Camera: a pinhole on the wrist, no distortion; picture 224 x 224 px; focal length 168.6 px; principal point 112.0 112.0 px. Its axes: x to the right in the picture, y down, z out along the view. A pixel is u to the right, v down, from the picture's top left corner.
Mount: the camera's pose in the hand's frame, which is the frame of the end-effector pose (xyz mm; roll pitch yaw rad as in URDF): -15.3 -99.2 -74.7 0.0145 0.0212 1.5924
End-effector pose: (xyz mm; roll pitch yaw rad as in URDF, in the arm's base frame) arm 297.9 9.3 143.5 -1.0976 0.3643 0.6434
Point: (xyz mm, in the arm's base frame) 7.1 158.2 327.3
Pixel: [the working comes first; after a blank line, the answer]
In the camera's frame: 121.2 187.0 391.0

164 193
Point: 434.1 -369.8 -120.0
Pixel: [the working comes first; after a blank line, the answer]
In the camera's frame: 188.9 -8.1 -395.5

behind the camera
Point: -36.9 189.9 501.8
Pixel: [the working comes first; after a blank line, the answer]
In the camera's frame: 4.0 268.5 505.1

113 202
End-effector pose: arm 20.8 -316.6 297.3 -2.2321 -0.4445 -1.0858
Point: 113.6 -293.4 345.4
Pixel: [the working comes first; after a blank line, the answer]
In the camera's frame: 11.7 -55.0 128.4

127 40
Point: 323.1 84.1 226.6
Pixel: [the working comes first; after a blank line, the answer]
In the camera's frame: -206.1 218.2 408.6

27 202
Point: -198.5 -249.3 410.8
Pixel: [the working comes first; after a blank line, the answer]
In the camera's frame: 68.4 78.3 -159.0

behind the camera
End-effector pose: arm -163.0 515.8 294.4 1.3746 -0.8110 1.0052
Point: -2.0 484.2 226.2
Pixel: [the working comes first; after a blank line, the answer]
In the camera's frame: -23.6 -3.5 206.7

93 109
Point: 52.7 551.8 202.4
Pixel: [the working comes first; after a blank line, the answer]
In the camera's frame: -103.8 -44.1 199.9

24 75
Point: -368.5 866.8 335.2
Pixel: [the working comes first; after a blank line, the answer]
In the camera's frame: 67.5 -178.8 -296.9

behind the camera
